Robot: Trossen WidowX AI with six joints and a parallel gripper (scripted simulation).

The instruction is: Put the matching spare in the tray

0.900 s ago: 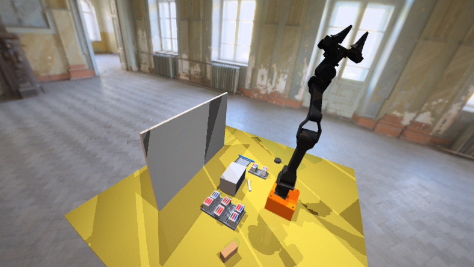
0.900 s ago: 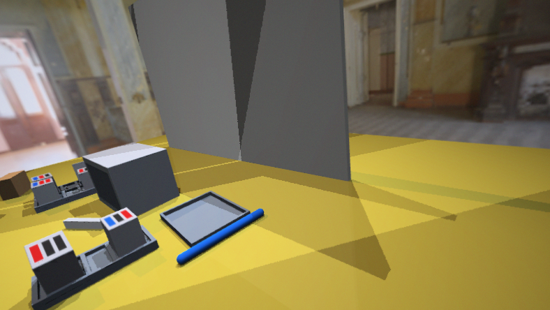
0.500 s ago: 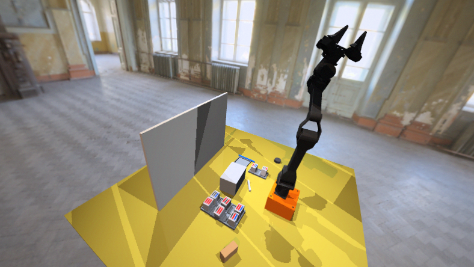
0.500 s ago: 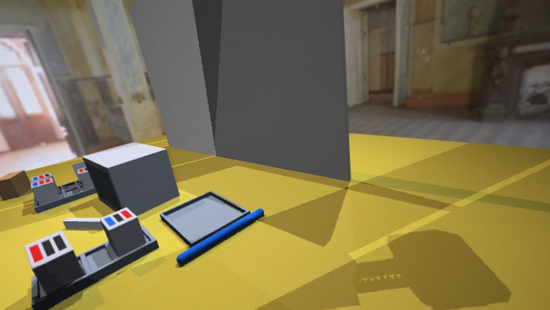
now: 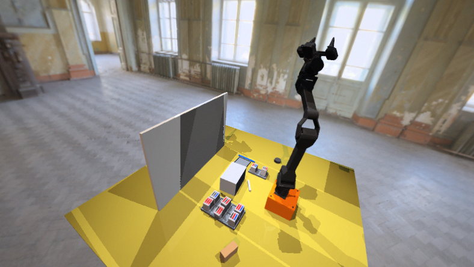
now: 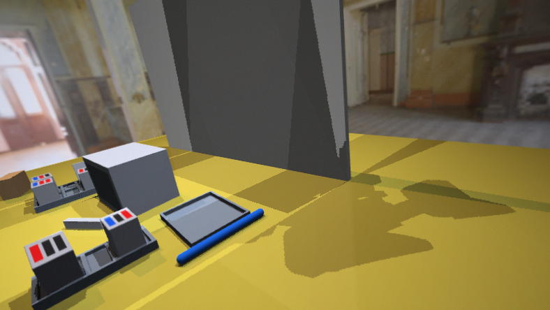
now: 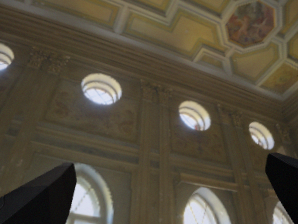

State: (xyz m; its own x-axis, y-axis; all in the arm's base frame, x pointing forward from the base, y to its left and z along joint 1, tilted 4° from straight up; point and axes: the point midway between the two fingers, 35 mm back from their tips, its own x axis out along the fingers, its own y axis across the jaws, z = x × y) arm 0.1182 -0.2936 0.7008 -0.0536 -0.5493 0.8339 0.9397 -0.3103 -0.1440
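Right now my gripper tip is 800 mm above the spare, 540 mm to the right of it and 230 mm short of it. The rest, counted from my gripper tip: blue rod 830 mm below, 280 mm ahead, 60 mm to the left; rack 830 mm below, 140 mm to the left, 140 mm ahead; grey board 610 mm below, 470 mm ahead, 370 mm to the left.
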